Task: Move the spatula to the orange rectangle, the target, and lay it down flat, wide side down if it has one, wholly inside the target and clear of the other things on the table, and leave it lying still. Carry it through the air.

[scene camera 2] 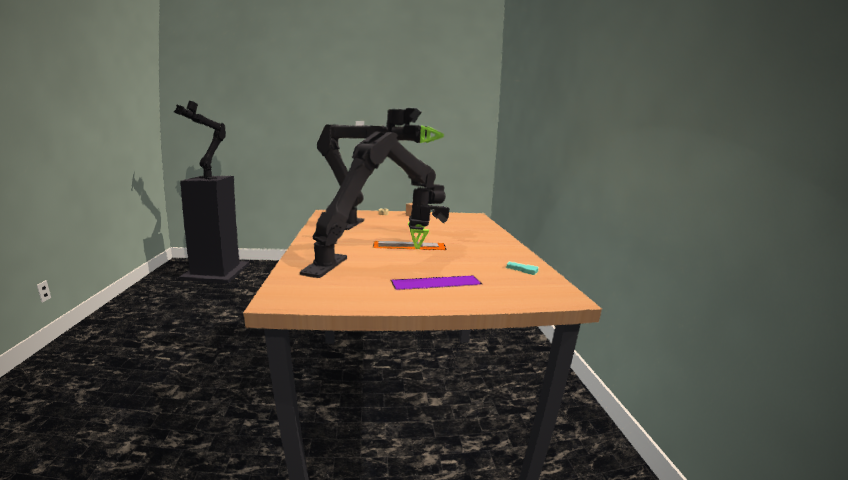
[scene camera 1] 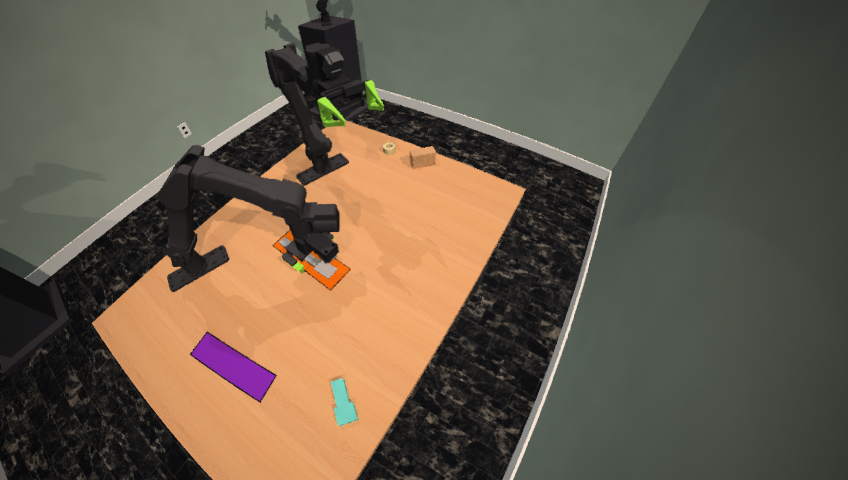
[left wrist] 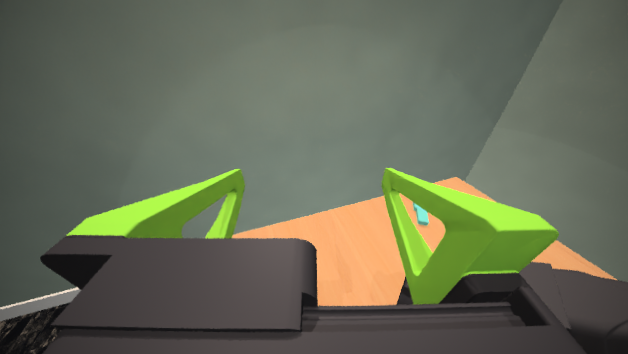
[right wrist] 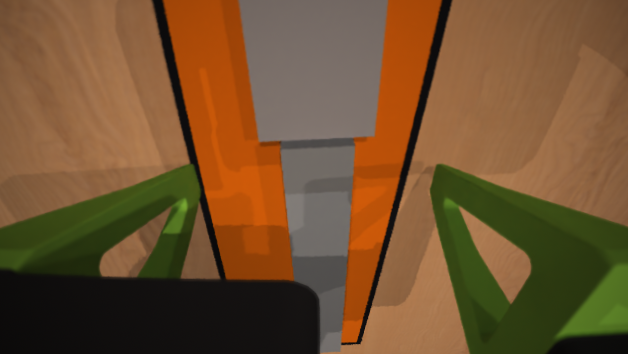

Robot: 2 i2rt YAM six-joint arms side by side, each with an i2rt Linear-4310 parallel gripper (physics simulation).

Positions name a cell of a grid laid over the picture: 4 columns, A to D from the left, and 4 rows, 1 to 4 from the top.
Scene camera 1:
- my left gripper: B1
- teal paddle-shaped object: B4
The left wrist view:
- my left gripper: B2
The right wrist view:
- my right gripper: C3
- grey spatula: C1
